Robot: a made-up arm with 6 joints. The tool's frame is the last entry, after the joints.
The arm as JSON. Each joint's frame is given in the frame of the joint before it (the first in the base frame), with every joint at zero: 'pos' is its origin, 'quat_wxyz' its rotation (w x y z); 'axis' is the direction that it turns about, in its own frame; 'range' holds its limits. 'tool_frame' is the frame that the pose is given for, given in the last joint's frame.
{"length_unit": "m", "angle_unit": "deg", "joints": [
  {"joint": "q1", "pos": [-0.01, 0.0, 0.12], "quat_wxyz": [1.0, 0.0, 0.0, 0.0], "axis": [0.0, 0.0, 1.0], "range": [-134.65, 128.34]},
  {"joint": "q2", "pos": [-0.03, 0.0, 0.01], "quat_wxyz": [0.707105, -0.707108, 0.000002, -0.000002], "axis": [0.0, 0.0, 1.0], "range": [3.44, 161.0]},
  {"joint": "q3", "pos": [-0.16, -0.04, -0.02], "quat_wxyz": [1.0, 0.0, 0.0, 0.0], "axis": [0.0, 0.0, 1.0], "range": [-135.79, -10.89]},
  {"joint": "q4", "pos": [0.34, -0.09, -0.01], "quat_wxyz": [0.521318, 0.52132, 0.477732, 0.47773], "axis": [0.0, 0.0, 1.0], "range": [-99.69, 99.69]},
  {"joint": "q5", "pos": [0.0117, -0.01, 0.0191], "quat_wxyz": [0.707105, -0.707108, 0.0, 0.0], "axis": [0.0, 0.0, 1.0], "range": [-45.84, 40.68]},
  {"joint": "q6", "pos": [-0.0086, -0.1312, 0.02], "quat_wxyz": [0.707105, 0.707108, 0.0, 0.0], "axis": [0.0, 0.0, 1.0], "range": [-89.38, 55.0]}
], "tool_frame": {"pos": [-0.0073, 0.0, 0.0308], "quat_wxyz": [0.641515, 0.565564, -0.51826, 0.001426]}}
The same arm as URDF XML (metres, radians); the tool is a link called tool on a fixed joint. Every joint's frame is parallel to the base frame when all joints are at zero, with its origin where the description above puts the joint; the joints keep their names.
<robot name="arm">
  <joint name="tool_fixed" type="fixed">
    <parent link="link6"/>
    <child link="tool"/>
    <origin xyz="0.03 0 0.01" rpy="0.7881 0.4148 -0.6926"/>
  </joint>
  <joint name="q6" type="revolute">
    <parent link="link5"/>
    <child link="link6"/>
    <origin xyz="0.13 0.02 0.02" rpy="0 0 0"/>
    <axis xyz="0.9962 0 0.0871"/>
    <limit lower="-1.56" upper="0.9599"/>
  </joint>
  <joint name="q5" type="revolute">
    <parent link="link4"/>
    <child link="link5"/>
    <origin xyz="0.02 -0.01 -0.01" rpy="0 0 0"/>
    <axis xyz="0 1 0"/>
    <limit lower="-0.8001" upper="0.71"/>
  </joint>
  <joint name="q4" type="revolute">
    <parent link="link3"/>
    <child link="link4"/>
    <origin xyz="0.34 -0.01 0.09" rpy="0 0 0"/>
    <axis xyz="0.9962 0 0.0871"/>
    <limit lower="-1.7399" upper="1.7399"/>
  </joint>
  <joint name="q3" type="revolute">
    <parent link="link2"/>
    <child link="link3"/>
    <origin xyz="-0.16 -0.02 0.04" rpy="0 0 0"/>
    <axis xyz="0 1 0"/>
    <limit lower="-2.37" upper="-0.1901"/>
  </joint>
  <joint name="q2" type="revolute">
    <parent link="link1"/>
    <child link="link2"/>
    <origin xyz="-0.03 0 0.01" rpy="0 0 0"/>
    <axis xyz="0 1 0"/>
    <limit lower="0.06" upper="2.81"/>
  </joint>
  <joint name="q1" type="revolute">
    <parent link="base_link"/>
    <child link="link1"/>
    <origin xyz="-0.01 0 0.12" rpy="0 0 0"/>
    <axis xyz="0 0 1"/>
    <limit lower="-2.3501" upper="2.24"/>
  </joint>
  <link name="base_link"/>
  <link name="link1"/>
  <link name="link2"/>
  <link name="link3"/>
  <link name="link4"/>
  <link name="link5"/>
  <link name="link6"/>
  <link name="tool"/>
</robot>

